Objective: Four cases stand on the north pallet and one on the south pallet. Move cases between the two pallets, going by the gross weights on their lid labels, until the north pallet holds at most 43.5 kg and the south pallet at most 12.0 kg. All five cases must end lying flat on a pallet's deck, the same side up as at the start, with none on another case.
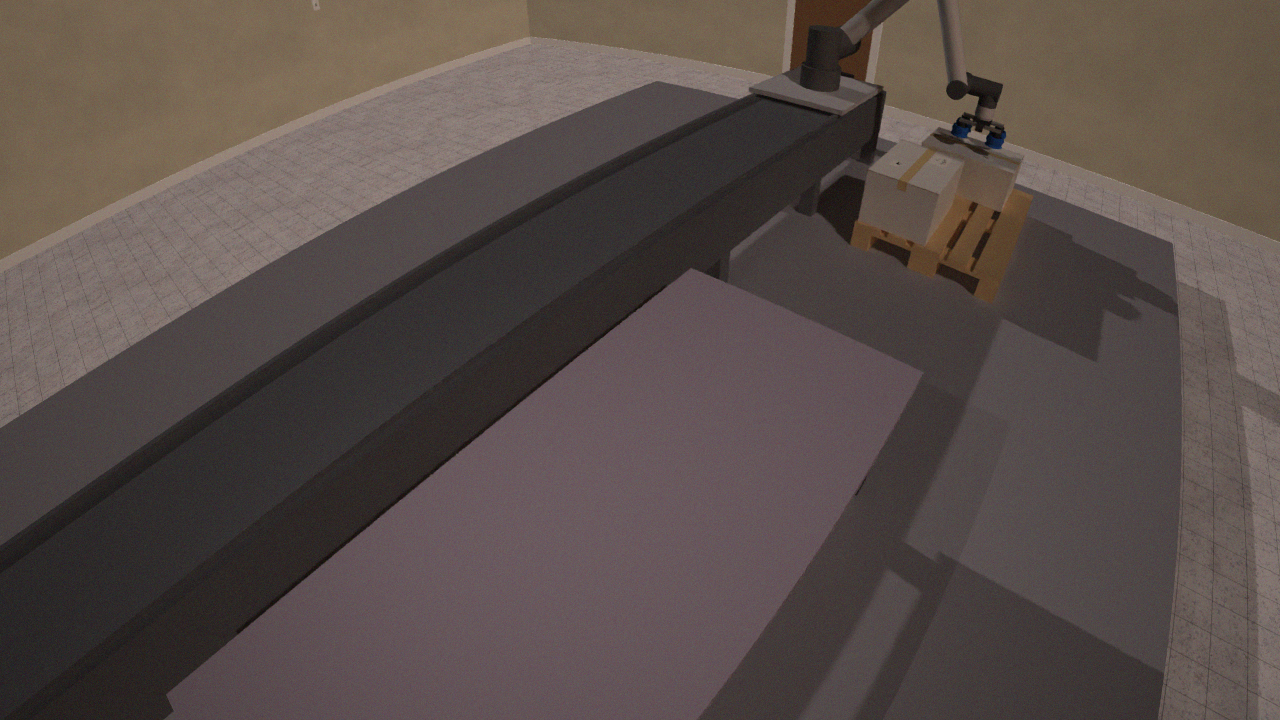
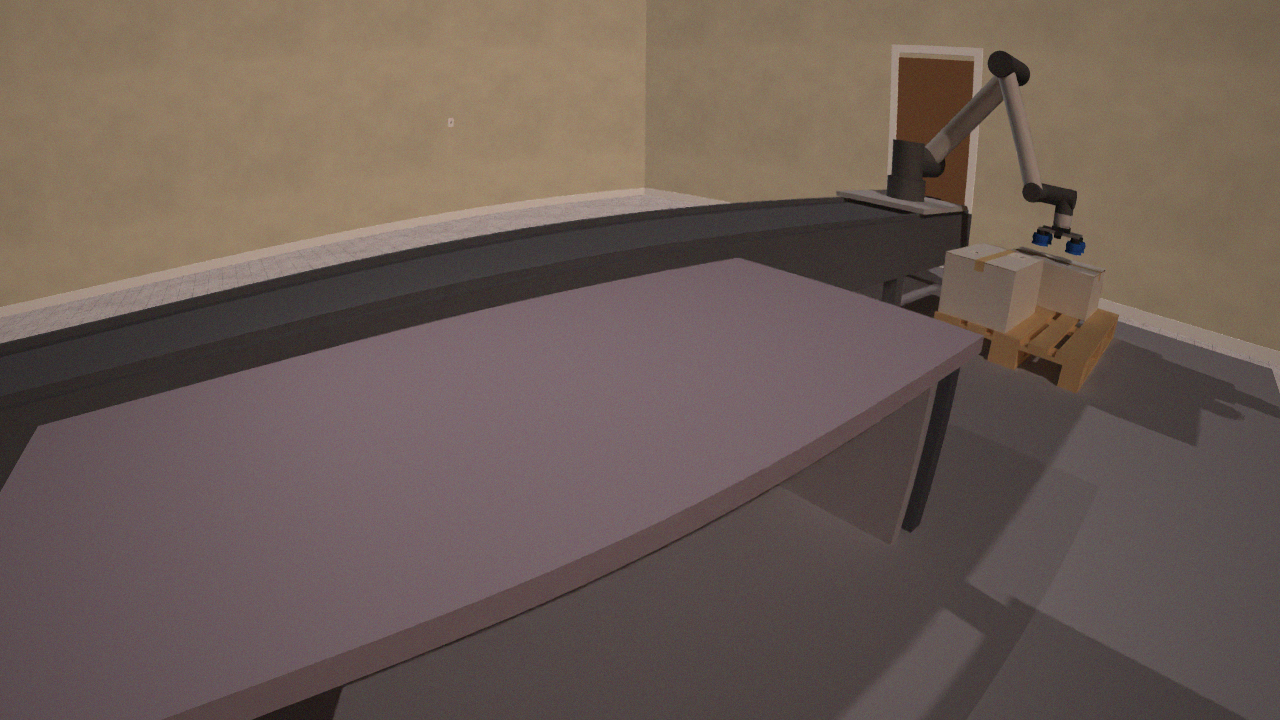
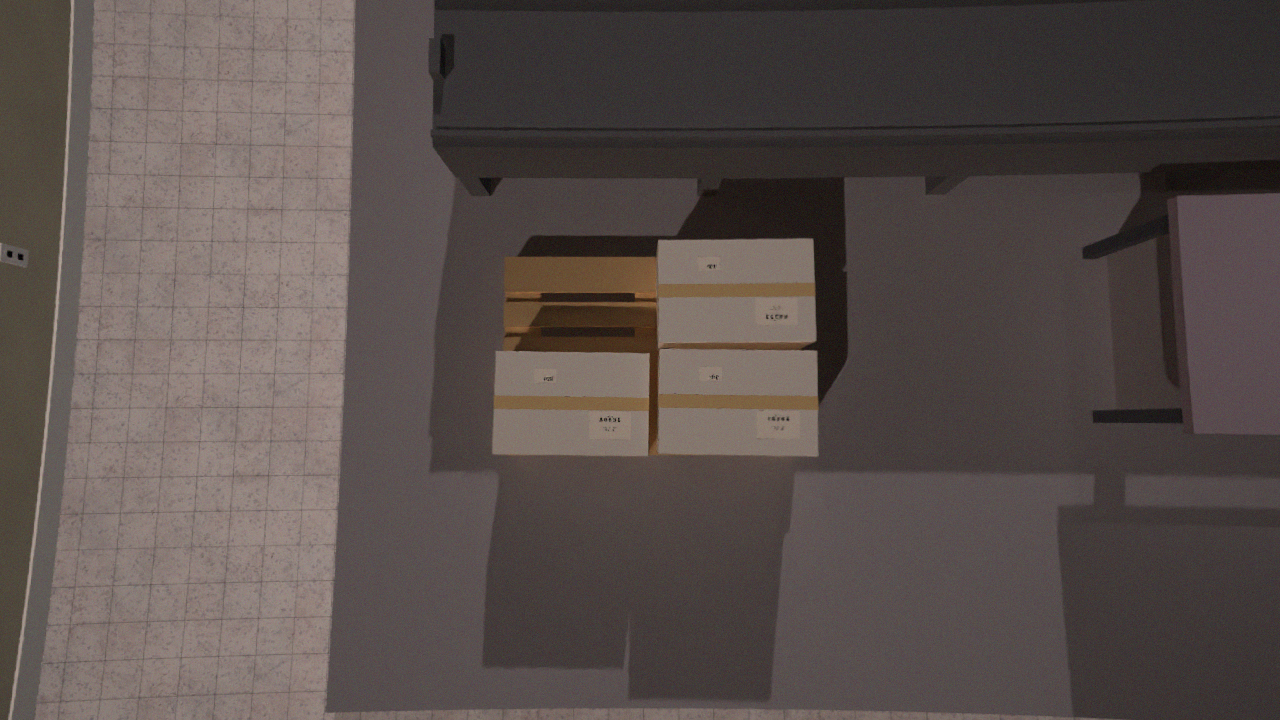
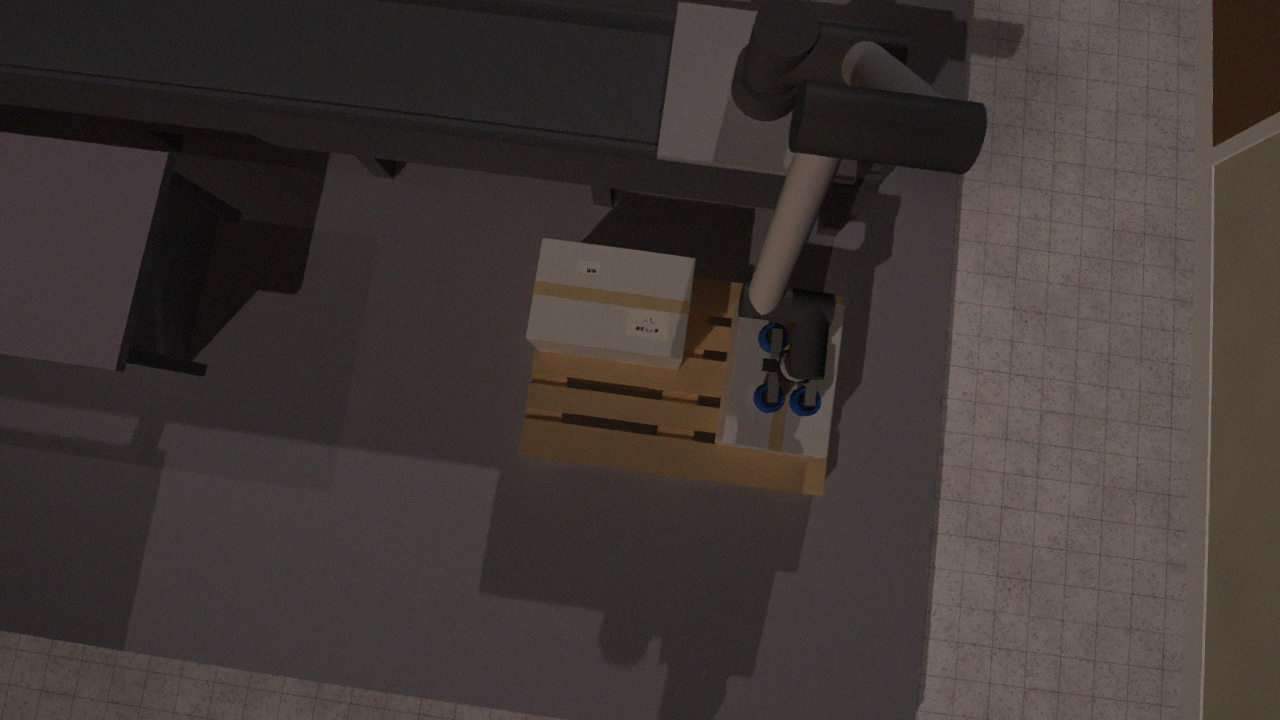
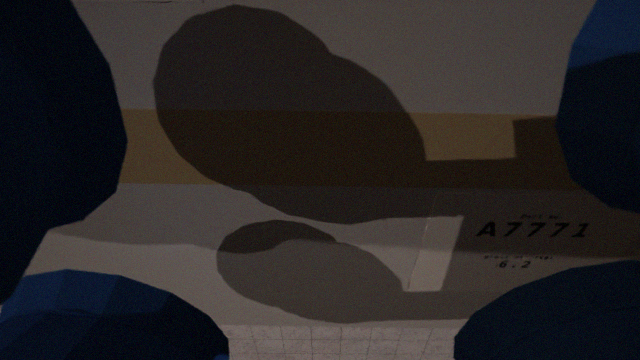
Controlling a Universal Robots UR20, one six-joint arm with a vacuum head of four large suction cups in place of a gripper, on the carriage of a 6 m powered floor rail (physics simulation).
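Pixels of known places: hand, tool point: (image 1: 977,137) (image 2: 1058,247) (image 5: 337,246); arm's base, link origin: (image 1: 819,85) (image 2: 905,198) (image 4: 765,89).
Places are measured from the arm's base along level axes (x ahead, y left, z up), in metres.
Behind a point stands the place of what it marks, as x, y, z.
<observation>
Three white taped cases (image 3: 698,313) {0.882, -5.506, -0.128} (image 3: 537,429) {1.297, -6.087, -0.186} (image 3: 707,429) {1.297, -5.477, -0.130} lie apart on the north pallet (image 3: 554,273) {0.670, -6.063, -0.426}; the back-left deck is bare. Two cases lie on the south pallet (image 1: 1011,232) {1.356, -0.191, -0.426} (image 2: 1087,344) {1.354, -0.433, -0.426} (image 4: 617,452) {1.340, -0.356, -0.426}. One case (image 1: 904,201) {0.827, -0.727, -0.229} (image 2: 984,291) {0.842, -0.726, -0.262} (image 4: 590,317) {0.880, -0.509, -0.128} is at its back left. The other case (image 1: 984,183) {1.111, 0.017, -0.291} (image 2: 1069,291) {1.128, 0.018, -0.292} (image 4: 747,420) {1.165, 0.095, -0.174} (image 5: 450,50) {0.923, 0.155, -0.174}, turned a quarter turn, lies at the right; its label reads A7771, 6.2. My suction gripper (image 1: 979,134) {0.977, 0.204, -0.098} (image 2: 1058,241) {0.977, 0.204, -0.098} (image 4: 787,368) {0.977, 0.204, -0.098} hangs a little above this case, open and holding nothing. The other weights are too small to read.
The dark rail (image 1: 501,313) (image 2: 537,268) (image 3: 760,71) (image 4: 358,71) runs behind both pallets. A pinkish table (image 1: 626,501) {0.901, -2.906, -0.040} (image 2: 501,465) {1.095, -3.166, -0.040} (image 3: 1244,313) {0.903, -3.718, -0.040} (image 4: 71,250) {0.904, -2.363, -0.040} stands between them. The arm's carriage (image 4: 702,98) {0.065, -0.218, 0.000} is at the rail's south end, and the arm reaches over the south pallet.
</observation>
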